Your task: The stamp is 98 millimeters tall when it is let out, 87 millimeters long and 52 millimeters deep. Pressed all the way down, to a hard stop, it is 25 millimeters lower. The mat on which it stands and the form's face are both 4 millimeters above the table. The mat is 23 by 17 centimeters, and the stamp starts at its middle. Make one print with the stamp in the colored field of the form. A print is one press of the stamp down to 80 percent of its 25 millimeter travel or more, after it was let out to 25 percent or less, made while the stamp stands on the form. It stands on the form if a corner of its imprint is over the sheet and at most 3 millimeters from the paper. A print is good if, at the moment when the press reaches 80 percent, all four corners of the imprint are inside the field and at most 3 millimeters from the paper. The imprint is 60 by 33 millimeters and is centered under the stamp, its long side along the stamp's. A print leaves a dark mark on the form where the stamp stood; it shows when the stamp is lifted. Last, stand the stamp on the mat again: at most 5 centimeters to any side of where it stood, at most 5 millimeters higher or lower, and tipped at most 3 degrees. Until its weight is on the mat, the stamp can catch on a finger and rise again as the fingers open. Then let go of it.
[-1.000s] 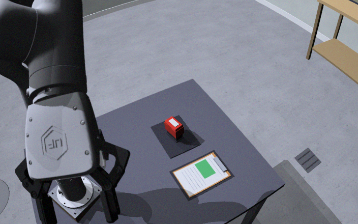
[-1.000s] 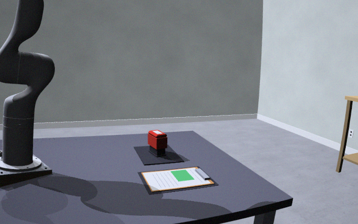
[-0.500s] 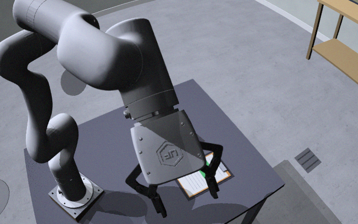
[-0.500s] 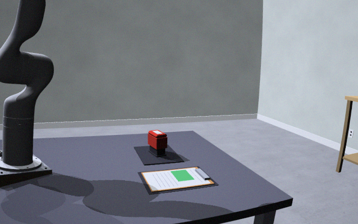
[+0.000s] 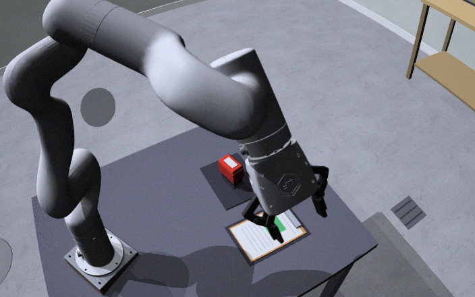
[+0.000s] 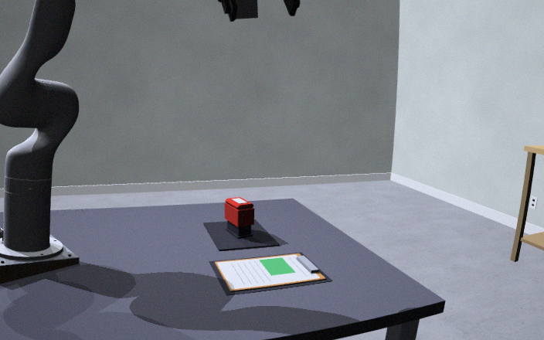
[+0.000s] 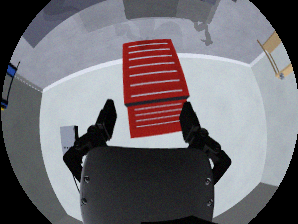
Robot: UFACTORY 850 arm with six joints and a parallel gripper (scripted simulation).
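The red stamp lies 5 cm ahead of my hand, 56 cm to the left of it and 50 cm below it. From my hand the other things lie so: dark mat 5 cm ahead, 56 cm to the left, 54 cm below; form 10 cm ahead, 31 cm to the left, 54 cm below.
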